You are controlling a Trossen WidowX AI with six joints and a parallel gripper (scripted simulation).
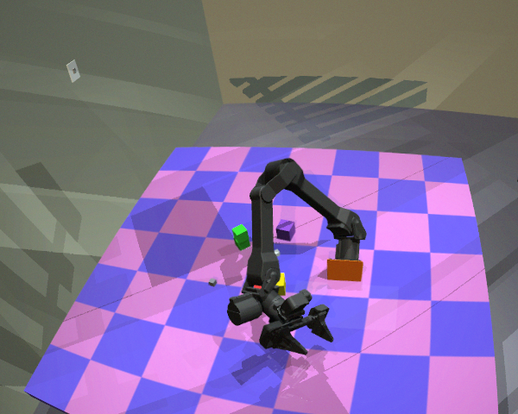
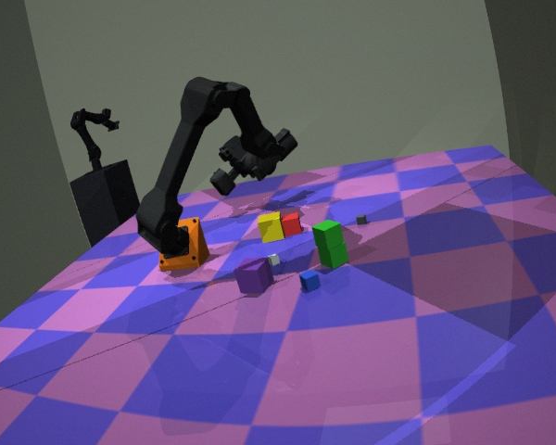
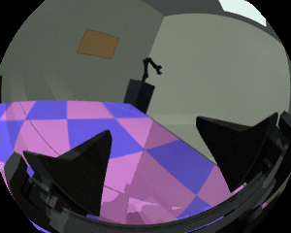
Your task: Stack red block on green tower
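Right now my gripper tip is 20 cm short of the red block, 25 cm to the left of it and 12 cm above it. Round my gripper tip: yellow cube (16 cm ahead, 26 cm to the right, 11 cm below); purple cube (17 cm ahead, 49 cm to the right, 11 cm below); small blue cube (27 cm ahead, 51 cm to the right, 12 cm below).
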